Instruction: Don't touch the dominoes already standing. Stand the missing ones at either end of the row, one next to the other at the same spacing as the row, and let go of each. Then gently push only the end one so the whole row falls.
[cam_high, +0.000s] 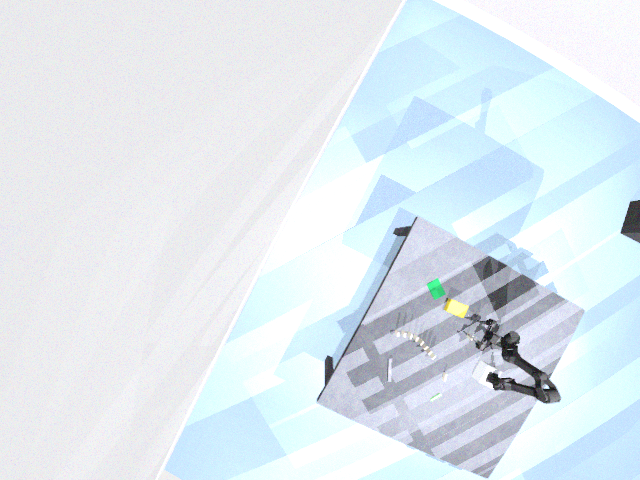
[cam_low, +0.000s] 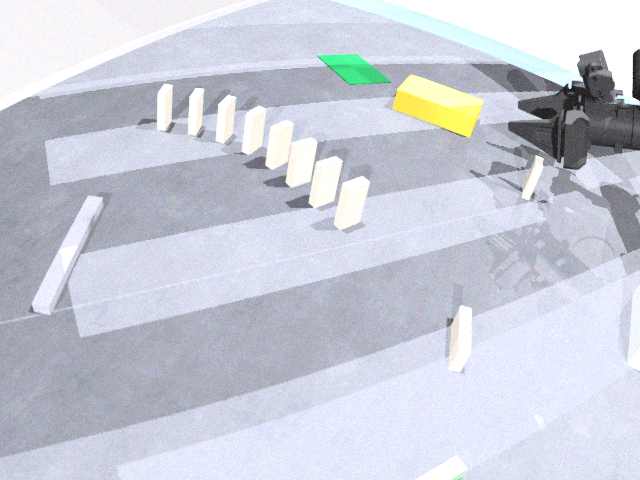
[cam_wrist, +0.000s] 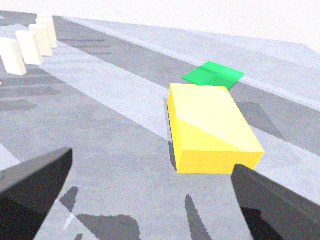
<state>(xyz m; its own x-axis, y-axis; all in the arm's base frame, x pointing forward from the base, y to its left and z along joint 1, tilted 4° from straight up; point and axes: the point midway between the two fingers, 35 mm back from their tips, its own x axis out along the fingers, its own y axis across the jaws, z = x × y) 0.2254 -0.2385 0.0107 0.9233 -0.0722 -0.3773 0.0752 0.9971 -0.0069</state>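
My gripper tip is now 10 cm short of the yellow block, 7 cm to the left of it and 5 cm above it. From my gripper tip the other things lie so: white flat bar 43 cm to the left, 32 cm ahead, 6 cm below; pale green piece 50 cm to the left, 6 cm below, 2 cm behind; green patch 26 cm ahead, 13 cm to the right, 7 cm below.
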